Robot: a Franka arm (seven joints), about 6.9 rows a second.
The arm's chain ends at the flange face. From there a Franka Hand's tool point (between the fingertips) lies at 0.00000 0.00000 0.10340 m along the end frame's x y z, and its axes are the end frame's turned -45 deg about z.
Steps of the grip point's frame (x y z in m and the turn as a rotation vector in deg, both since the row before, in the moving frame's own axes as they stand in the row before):
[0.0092 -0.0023 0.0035 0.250 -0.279 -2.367]
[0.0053 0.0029 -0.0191 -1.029 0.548 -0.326]
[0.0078 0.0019 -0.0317 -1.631 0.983 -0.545]
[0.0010 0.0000 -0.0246 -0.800 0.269 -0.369]
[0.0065 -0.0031 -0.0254 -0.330 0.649 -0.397]
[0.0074 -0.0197 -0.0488 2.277 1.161 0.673]
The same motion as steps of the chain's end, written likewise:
[0.0056 -0.0082 0.0035 -0.021 -0.374 -2.367]
[0.0038 -0.0023 -0.0191 -0.340 1.115 -0.326]
[0.0035 -0.0050 -0.0316 -0.458 1.848 -0.545]
[-0.0007 -0.0014 -0.0246 -0.375 0.756 -0.369]
[0.0012 -0.0064 -0.0254 0.226 0.692 -0.397]
[-0.0073 -0.0148 -0.0487 2.431 -0.789 0.673]

